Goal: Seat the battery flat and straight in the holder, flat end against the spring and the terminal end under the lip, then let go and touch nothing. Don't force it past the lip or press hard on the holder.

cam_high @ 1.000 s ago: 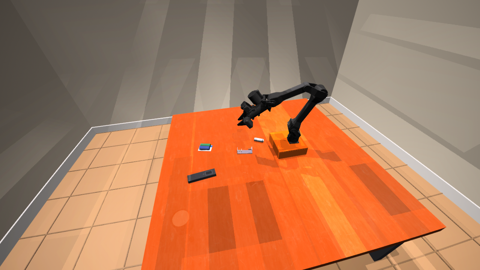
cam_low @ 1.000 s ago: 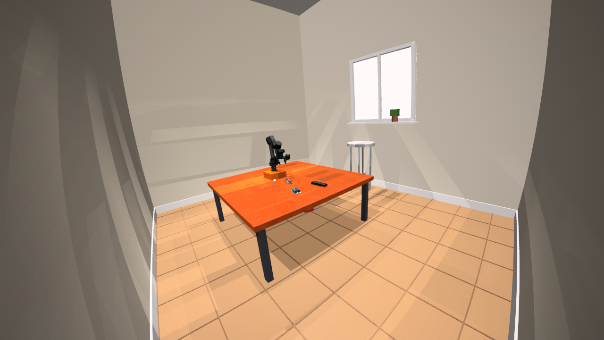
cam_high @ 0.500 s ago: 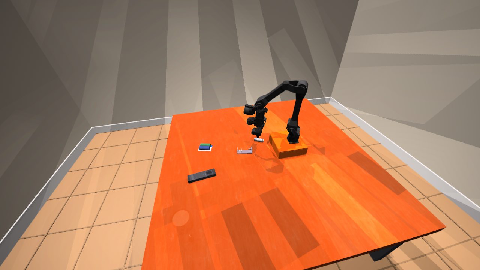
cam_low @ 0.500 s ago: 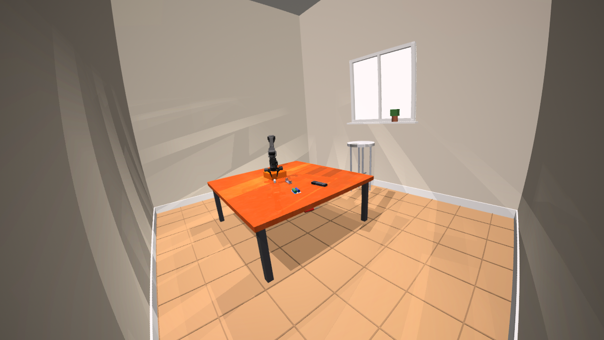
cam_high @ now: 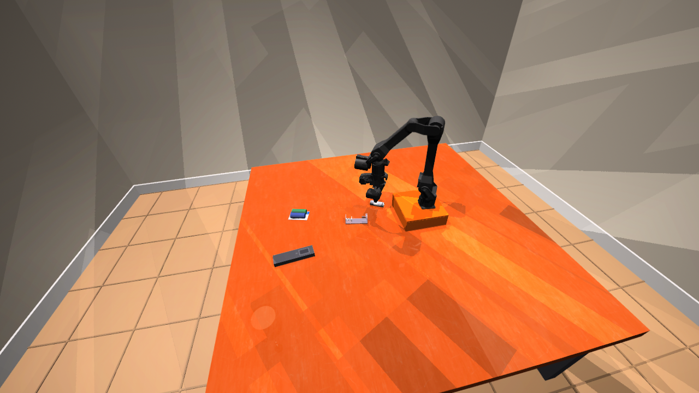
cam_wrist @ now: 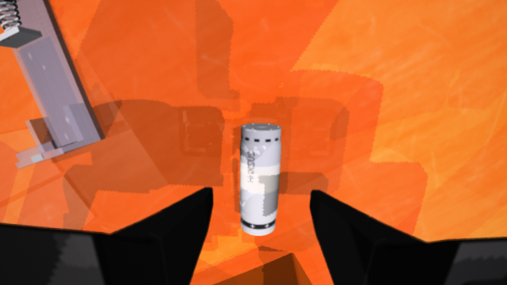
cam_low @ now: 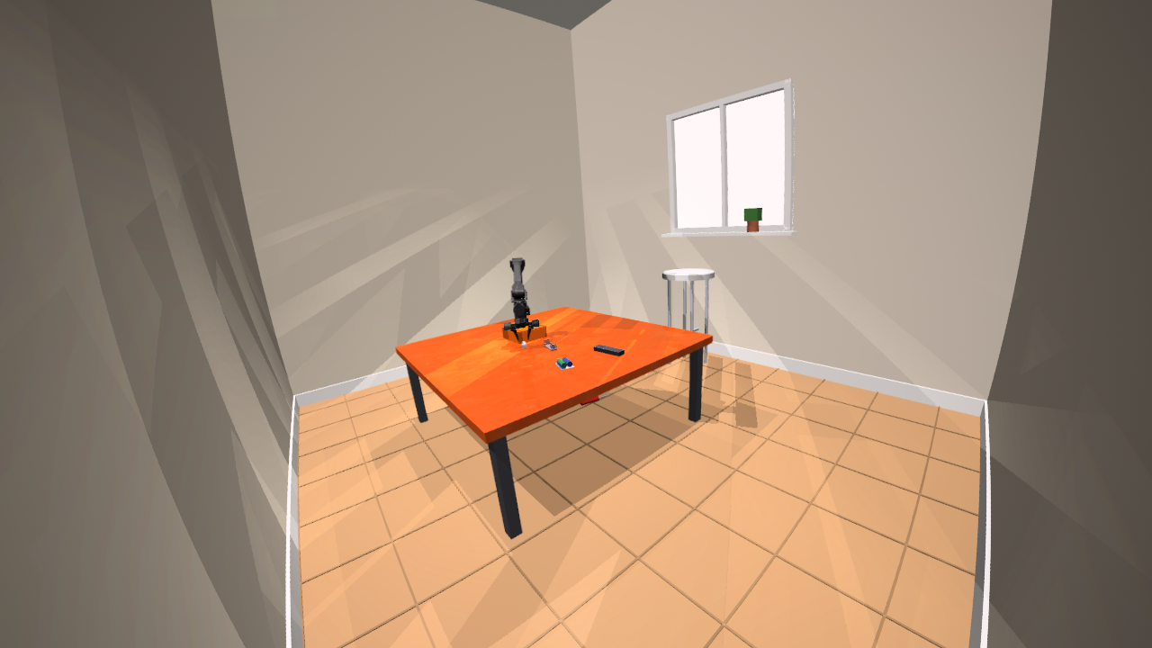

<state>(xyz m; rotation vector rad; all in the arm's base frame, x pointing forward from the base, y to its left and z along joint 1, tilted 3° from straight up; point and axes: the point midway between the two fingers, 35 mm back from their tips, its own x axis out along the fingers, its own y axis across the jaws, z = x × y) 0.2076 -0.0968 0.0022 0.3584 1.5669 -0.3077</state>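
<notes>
My gripper tip is now 30 mm above the white battery. The rest, counted from my gripper tip: white card (380 mm ahead, 30 mm below, 20 mm to the left); black remote control (380 mm ahead, 270 mm to the left, 20 mm below).
</notes>
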